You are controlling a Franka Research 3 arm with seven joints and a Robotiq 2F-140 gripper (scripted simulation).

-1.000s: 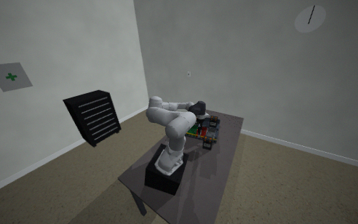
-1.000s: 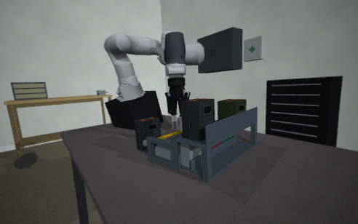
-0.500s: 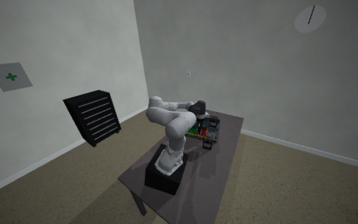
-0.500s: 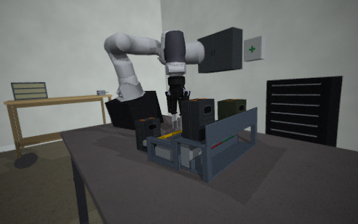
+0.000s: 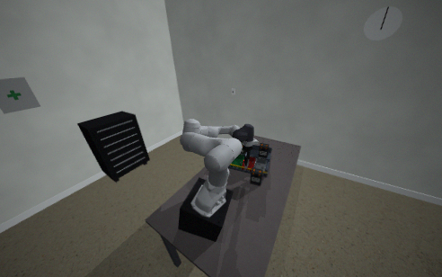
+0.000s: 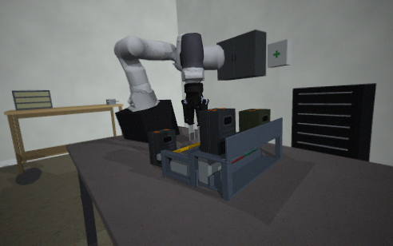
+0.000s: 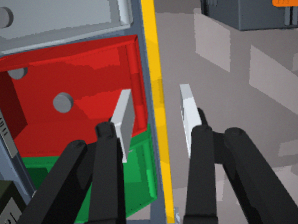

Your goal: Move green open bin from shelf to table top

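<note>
My gripper is now 5 cm above the yellow strip. Round my hand: red bin: 10 cm ahead, 1 cm to the left, 7 cm below; then grey bin: 12 cm ahead, 10 cm to the right, 7 cm below; then green open bin: 9 cm ahead, 12 cm to the left, 7 cm below.
</note>
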